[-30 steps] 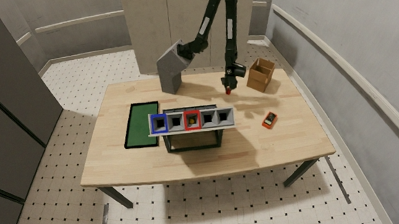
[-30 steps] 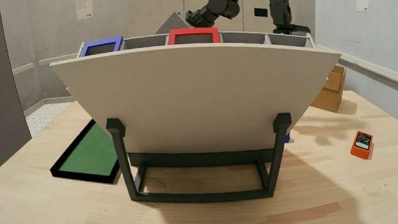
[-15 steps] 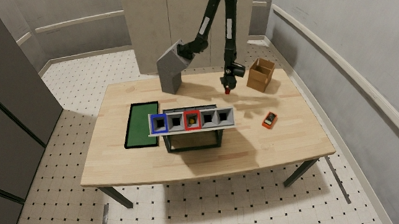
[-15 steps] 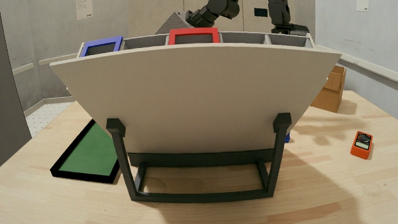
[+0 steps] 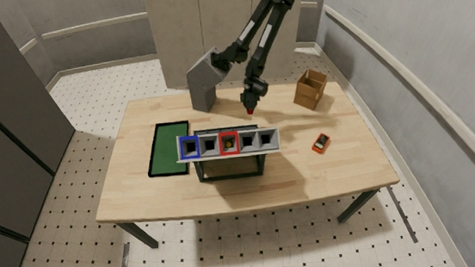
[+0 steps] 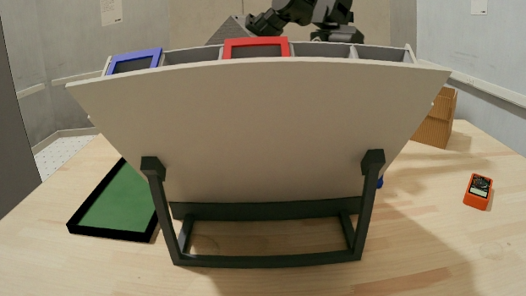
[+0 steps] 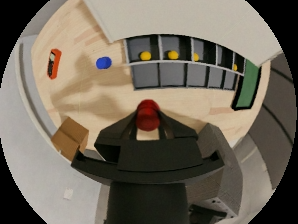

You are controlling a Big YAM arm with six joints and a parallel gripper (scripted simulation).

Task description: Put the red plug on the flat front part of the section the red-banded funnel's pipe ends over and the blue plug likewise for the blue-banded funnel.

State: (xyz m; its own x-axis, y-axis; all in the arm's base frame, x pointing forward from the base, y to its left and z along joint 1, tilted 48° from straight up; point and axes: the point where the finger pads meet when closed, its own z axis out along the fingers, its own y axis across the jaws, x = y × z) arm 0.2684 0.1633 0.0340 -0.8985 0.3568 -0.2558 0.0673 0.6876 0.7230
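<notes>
Right now the blue plug is 13 cm below my hand, 12 cm to the left of it and 9 cm ahead of it. Round my hand: red plug (1 cm below); then stand leg (33 cm ahead, 30 cm to the right, 5 cm below); then pale cover (21 cm ahead, 14 cm to the right, 6 cm above).
</notes>
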